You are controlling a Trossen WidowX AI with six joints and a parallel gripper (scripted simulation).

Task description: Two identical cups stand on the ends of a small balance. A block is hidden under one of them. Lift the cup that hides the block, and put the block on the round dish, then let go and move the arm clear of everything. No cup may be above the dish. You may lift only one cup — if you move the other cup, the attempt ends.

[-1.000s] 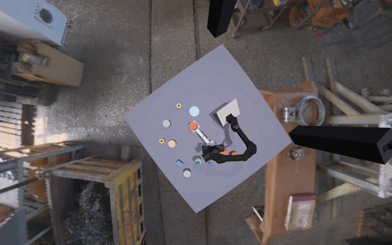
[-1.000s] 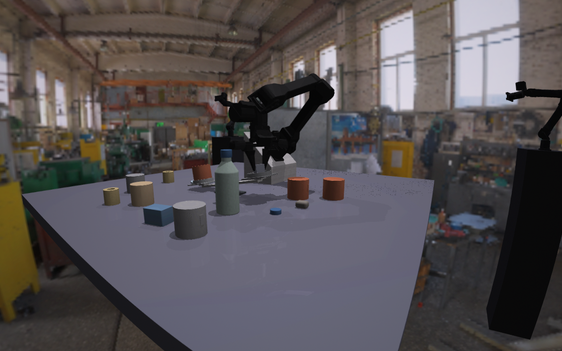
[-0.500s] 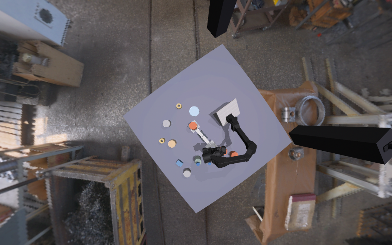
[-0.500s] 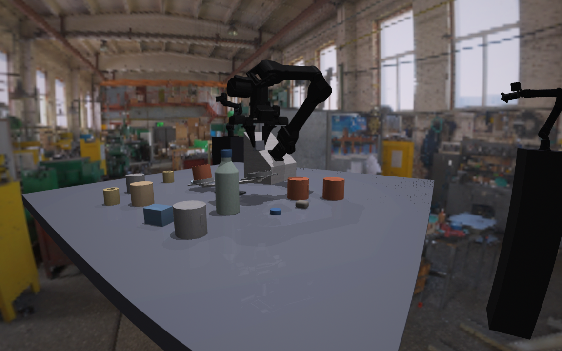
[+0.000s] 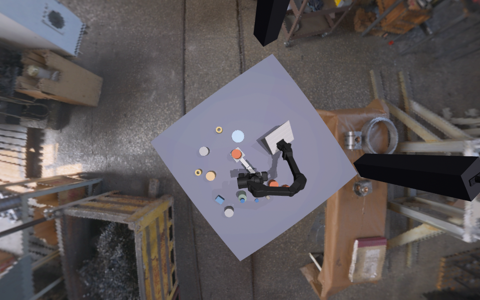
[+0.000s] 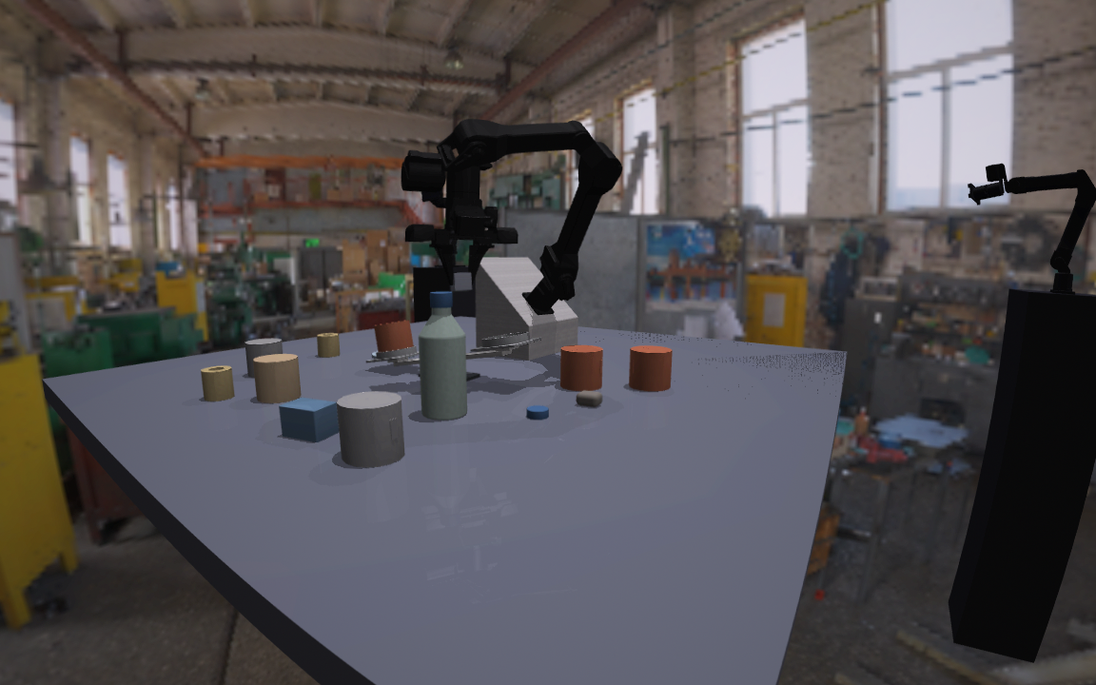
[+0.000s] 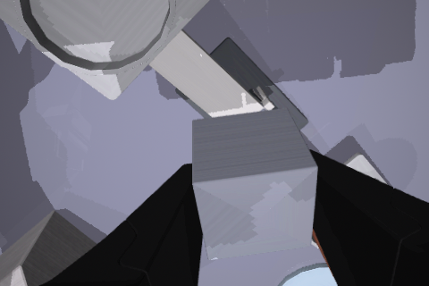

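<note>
Right now my gripper tip is 29 cm to the left of the round pale blue dish, 17 cm above it and 8 cm past it. Round my gripper tip: grey block right at my gripper tip; then balance 15 cm below, 4 cm to the right; then balance beam 13 cm below, 4 cm to the right, 1 cm behind.
</note>
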